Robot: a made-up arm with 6 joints.
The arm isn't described. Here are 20 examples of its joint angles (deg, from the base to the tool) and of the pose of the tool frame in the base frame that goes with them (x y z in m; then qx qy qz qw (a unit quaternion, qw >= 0)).
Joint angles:
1: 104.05 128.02 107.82 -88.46 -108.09 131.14
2: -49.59 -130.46 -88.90 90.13 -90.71 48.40
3: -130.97 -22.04 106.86 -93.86 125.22 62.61
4: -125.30 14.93 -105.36 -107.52 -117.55 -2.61
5: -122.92 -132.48 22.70 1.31 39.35 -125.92
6: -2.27 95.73 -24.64 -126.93 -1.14 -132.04
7: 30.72 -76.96 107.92 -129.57 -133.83 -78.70
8: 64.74 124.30 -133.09 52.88 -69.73 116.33
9: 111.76 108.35 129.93 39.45 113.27 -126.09
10: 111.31 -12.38 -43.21 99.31 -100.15 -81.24
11: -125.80 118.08 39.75 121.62 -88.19 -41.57
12: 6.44 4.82 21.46 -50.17 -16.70 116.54
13: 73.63 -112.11 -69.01 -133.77 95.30 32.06
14: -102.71 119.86 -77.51 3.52 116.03 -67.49
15: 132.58 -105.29 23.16 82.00 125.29 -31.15
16: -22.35 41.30 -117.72 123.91 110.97 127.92
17: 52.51 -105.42 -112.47 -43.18 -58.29 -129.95
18: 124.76 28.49 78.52 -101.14 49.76 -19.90
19: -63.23 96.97 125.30 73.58 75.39 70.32
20: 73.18 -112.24 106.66 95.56 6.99 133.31
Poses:
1: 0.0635 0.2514 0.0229 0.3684 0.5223 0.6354 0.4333
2: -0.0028 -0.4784 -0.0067 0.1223 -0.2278 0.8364 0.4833
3: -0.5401 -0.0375 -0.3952 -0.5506 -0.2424 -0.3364 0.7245
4: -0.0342 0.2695 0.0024 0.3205 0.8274 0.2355 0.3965
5: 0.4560 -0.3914 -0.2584 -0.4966 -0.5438 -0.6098 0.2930
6: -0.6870 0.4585 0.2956 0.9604 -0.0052 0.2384 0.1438
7: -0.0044 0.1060 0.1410 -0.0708 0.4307 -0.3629 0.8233
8: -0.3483 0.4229 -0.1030 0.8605 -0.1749 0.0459 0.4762
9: 0.4119 0.4676 0.4056 0.3386 0.8811 -0.1551 0.2916
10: 0.7031 0.2945 -0.0300 -0.0140 -0.9009 0.2944 0.3185
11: 0.2996 0.5640 -0.3092 -0.1003 0.5145 -0.7998 0.2923
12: -0.4517 -0.1447 0.6933 -0.5278 -0.1905 0.2107 0.8004
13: -0.4216 -0.3709 0.4195 -0.6242 -0.0272 0.3681 0.6886
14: -0.0095 0.6350 0.3628 0.0414 0.5256 -0.0663 0.8471
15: 0.1381 -0.0208 -0.0858 -0.6268 0.2525 -0.6840 0.2746
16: -0.2256 0.1363 0.0257 -0.1616 -0.4989 0.2495 0.8141
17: 0.2126 -0.3991 0.5387 -0.4965 0.5838 0.6194 0.1701
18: 0.7119 0.2244 -0.5412 -0.0095 -0.8898 0.3222 0.3229
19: -0.3547 0.0515 0.1982 0.8479 0.5200 -0.0236 0.1002
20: -0.4337 0.1605 -0.0434 -0.8599 0.1326 -0.3569 0.3400
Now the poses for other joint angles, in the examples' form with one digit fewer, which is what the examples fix.
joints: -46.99 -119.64 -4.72 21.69 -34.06 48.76
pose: -0.354 -0.187 -0.378 0.338 -0.571 0.242 0.708
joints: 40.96 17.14 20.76 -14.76 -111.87 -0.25
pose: 0.241 -0.204 0.655 0.347 0.186 0.843 0.365
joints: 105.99 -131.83 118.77 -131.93 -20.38 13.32
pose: -0.572 0.098 -0.099 -0.875 0.446 -0.125 0.139
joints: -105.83 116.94 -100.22 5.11 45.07 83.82
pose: 0.160 0.306 0.505 -0.561 0.078 0.783 0.257
